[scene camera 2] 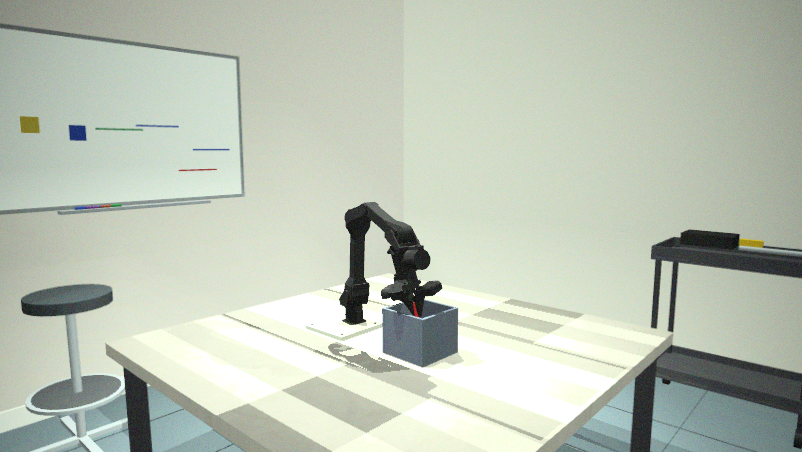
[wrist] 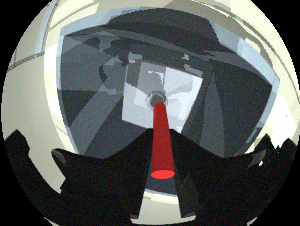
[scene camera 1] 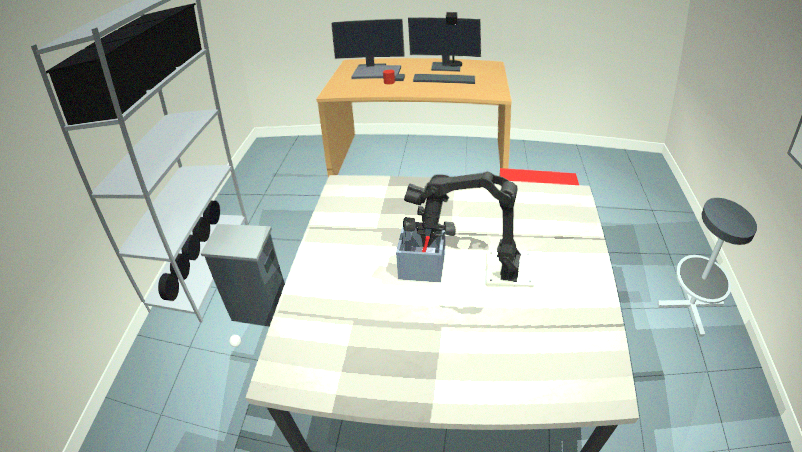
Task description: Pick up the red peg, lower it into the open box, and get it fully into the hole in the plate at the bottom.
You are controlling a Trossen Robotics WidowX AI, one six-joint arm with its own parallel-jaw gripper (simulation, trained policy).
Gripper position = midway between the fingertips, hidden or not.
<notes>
I see my gripper [scene camera 2: 417,316], a box [scene camera 2: 422,341], a red peg [wrist: 163,163] and a pale plate [wrist: 147,83].
The box shows as well in the wrist view [wrist: 239,88] and in scene camera 1 [scene camera 1: 420,266]. My gripper also shows in the wrist view [wrist: 160,133] and in scene camera 1 [scene camera 1: 425,246]. Scene camera 2 misses the pale plate, which is hidden by the box.
</notes>
